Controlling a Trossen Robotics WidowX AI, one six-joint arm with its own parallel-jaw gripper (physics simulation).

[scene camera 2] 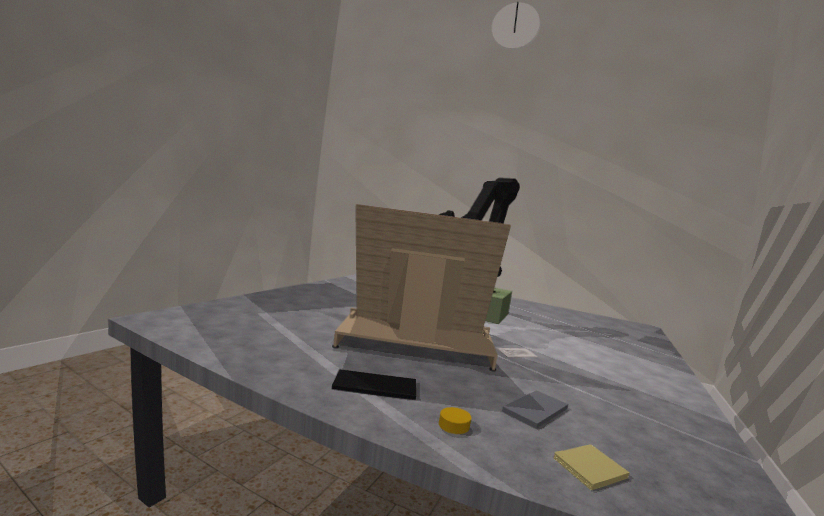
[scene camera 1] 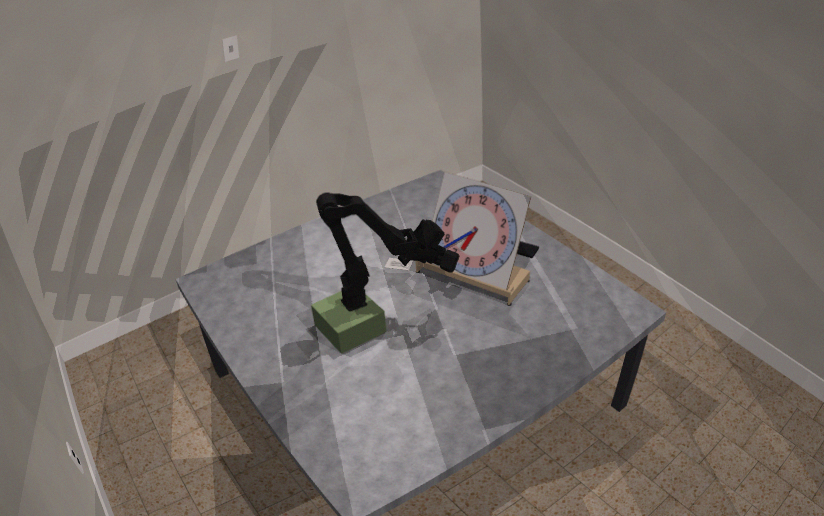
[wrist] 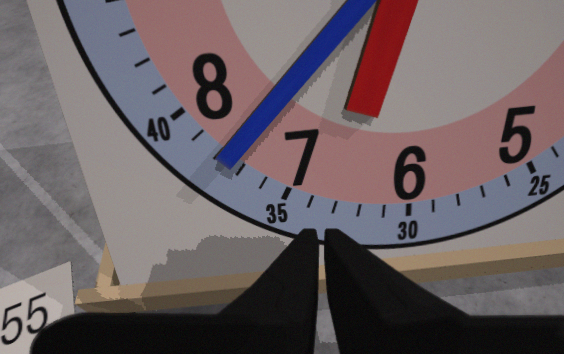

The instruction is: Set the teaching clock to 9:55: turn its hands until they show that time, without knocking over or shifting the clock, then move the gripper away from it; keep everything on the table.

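Places are measured from the arm's base along level axes (x ahead, y left, z up), in metres.
Where they show: gripper, fingertip midpoint: (scene camera 1: 444, 253) (wrist: 319, 242); arm's base, origin of the base link: (scene camera 1: 354, 302).
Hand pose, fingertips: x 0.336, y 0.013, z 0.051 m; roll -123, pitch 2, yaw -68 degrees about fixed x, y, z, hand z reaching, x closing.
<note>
Each offset is from my fingertips to the centre of the thing. Level surfaces: height alone.
The teaching clock @(0.119 m ahead, 0.000 m left, 0.048 m up) (scene camera 1: 489, 215) (scene camera 2: 370, 261) (wrist: 95, 195) stands upright on its wooden base; scene camera 2 sees its back. The blue minute hand @(0.078 m ahead, 0.025 m left, 0.017 m up) (scene camera 1: 459, 239) (wrist: 295, 82) points between 35 and 40, near minute 38. The shorter red hour hand @(0.101 m ahead, 0.003 m left, 0.022 m up) (scene camera 1: 469, 240) (wrist: 382, 60) points between 6 and 7. My gripper (scene camera 1: 453, 260) (wrist: 319, 242) is shut and empty, at the lower left part of the dial. In the wrist view its fingertips overlap the dial's bottom rim between 30 and 35, below both hands' tips. The clock hides the gripper in scene camera 2.
A card @(0.067 m back, 0.199 m left, 0.137 m down) (scene camera 1: 398, 263) (scene camera 2: 516, 352) (wrist: 55, 287) reading "55" lies beside the base. Behind the clock lie a black block @(0.352 m ahead, 0.052 m left, 0.134 m down) (scene camera 1: 529, 249) (scene camera 2: 374, 384), a yellow-orange disc @(0.374 m ahead, 0.225 m left, 0.128 m down) (scene camera 2: 454, 419), a grey slab @(0.223 m ahead, 0.321 m left, 0.133 m down) (scene camera 2: 535, 409) and a yellow pad @(0.352 m ahead, 0.436 m left, 0.132 m down) (scene camera 2: 591, 466) on the table @(0.137 m down) (scene camera 1: 389, 413).
</note>
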